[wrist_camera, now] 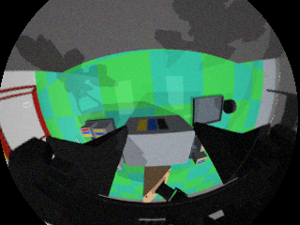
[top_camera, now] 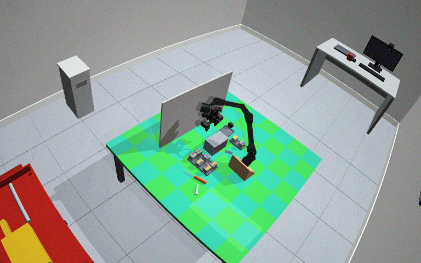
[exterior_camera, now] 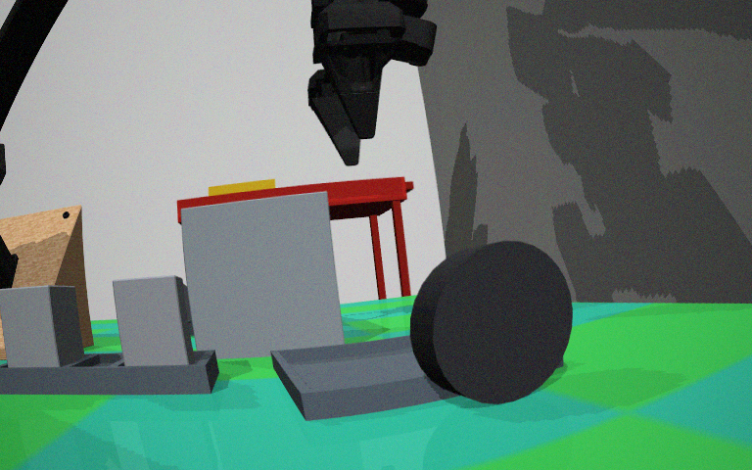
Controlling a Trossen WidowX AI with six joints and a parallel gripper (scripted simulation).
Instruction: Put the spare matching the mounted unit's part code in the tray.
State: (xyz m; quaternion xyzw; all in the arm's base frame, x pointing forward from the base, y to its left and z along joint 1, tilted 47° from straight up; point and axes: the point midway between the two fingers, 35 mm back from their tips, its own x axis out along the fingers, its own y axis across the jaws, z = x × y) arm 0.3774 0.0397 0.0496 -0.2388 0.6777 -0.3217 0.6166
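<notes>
Right now my gripper tip is 40 mm past the flat grey tray, 190 mm to the left of it and 140 mm above it. From my gripper tip the other things lie so: mounted unit: 80 mm behind, 20 mm to the left, 90 mm below; tall grey panel: 170 mm ahead, 10 mm to the right, 90 mm above; dark disc: 20 mm behind, 270 mm to the right, 110 mm below.
</notes>
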